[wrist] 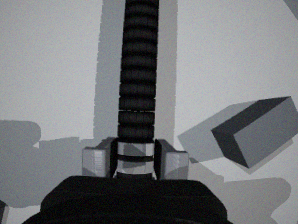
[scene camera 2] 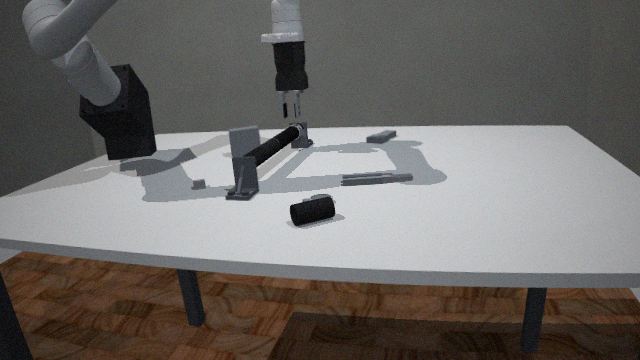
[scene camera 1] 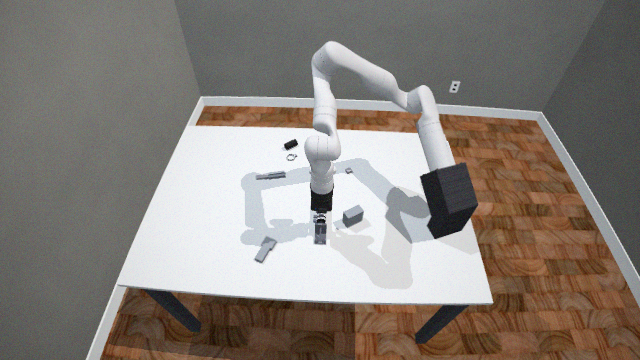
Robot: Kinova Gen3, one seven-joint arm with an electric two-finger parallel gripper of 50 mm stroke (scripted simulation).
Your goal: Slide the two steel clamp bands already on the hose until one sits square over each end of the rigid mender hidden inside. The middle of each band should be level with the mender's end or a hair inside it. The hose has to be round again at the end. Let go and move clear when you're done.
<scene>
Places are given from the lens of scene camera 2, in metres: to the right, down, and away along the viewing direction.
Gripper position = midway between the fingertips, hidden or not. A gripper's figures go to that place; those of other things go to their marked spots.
my gripper (scene camera 2: 291, 117): -0.07, -0.15, 1.08
grey block (scene camera 2: 243, 140): -0.19, -0.10, 1.09
short black hose piece (scene camera 2: 319, 209): 0.00, 0.04, 0.65
The marked spots on the grey block and the short black hose piece are 0.50 m apart.
</scene>
